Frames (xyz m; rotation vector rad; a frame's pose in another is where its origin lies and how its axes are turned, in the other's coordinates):
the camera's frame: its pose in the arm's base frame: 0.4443 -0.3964 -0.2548 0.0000 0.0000 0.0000
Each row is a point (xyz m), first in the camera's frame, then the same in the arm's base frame.
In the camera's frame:
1: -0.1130 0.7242 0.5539
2: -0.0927 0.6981 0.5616
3: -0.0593 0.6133 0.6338
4: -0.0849 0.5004 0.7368
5: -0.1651 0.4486 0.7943
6: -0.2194 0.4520 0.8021
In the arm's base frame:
1: 0.3313 0.3278 0.2991
2: 0.3516 0.3017 0.3068
3: 0.3850 0.2169 0.3790
4: 0.3594 0.1040 0.4820
5: 0.2792 0.0522 0.5395
6: 0.2249 0.0556 0.5473

